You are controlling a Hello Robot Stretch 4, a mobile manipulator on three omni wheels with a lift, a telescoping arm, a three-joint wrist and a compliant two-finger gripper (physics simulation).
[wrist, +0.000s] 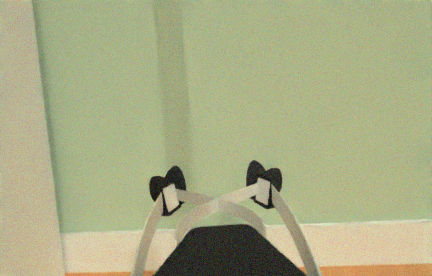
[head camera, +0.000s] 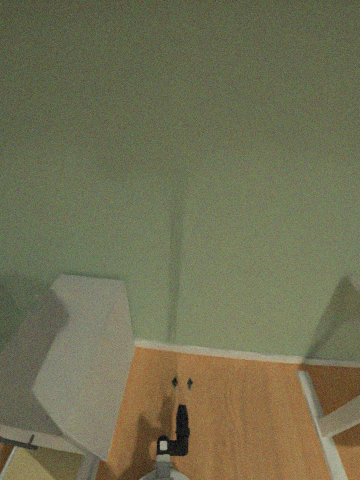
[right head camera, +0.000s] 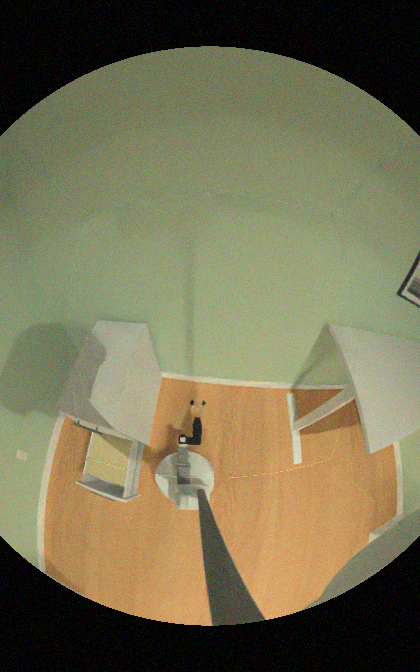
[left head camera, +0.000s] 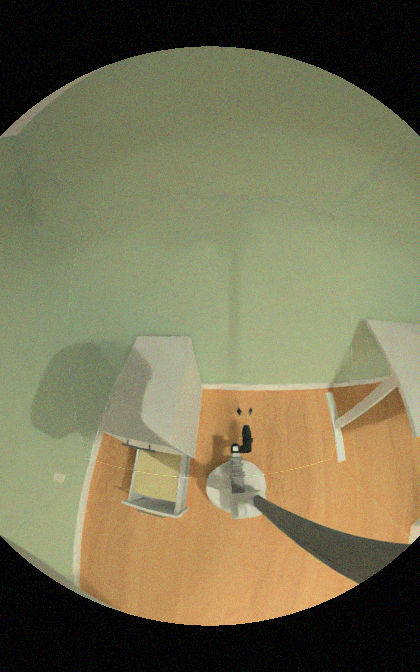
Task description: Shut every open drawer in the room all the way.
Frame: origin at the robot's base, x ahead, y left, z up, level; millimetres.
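Seen in the pictures: gripper, fingertip midpoint: (wrist: 215, 178) (head camera: 182, 378).
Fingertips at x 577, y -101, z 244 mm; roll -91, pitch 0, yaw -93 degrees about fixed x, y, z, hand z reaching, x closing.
Observation:
Offsets run from my fingertips to a thing's top centre. "spot": to the spot under its first point.
A white cabinet (head camera: 95, 350) (left head camera: 167, 390) (right head camera: 125, 375) stands against the green wall, to the left of my gripper; its side shows at the left edge of the wrist view. Its lower drawer (left head camera: 157, 477) (right head camera: 106, 462) is pulled far out, with a yellowish inside; a corner of this drawer @(dy +603, dx -392, dz +51 mm) (head camera: 37, 465) shows in the head view. The upper drawer's handle @(spot: dy +572, dx -360, dz +397 mm) (head camera: 17, 443) (left head camera: 137, 445) (right head camera: 87, 426) sits above it, and that front looks flush. My gripper (head camera: 182, 383) (left head camera: 244, 411) (right head camera: 198, 403) (wrist: 215, 178) is open and empty, in front of the bare wall, right of the cabinet.
A white table (left head camera: 400, 360) (right head camera: 380, 380) stands to the right, with its foot bar @(spot: dy -852, dx -231, dz -224 mm) (head camera: 320, 425) (left head camera: 336, 435) (right head camera: 295, 435) on the floor. The wall's white baseboard @(spot: dy -306, dx +247, dz -217 mm) (wrist: 360, 240) runs ahead of the gripper. My round base (left head camera: 217, 487) (right head camera: 165, 477) is close beside the open drawer.

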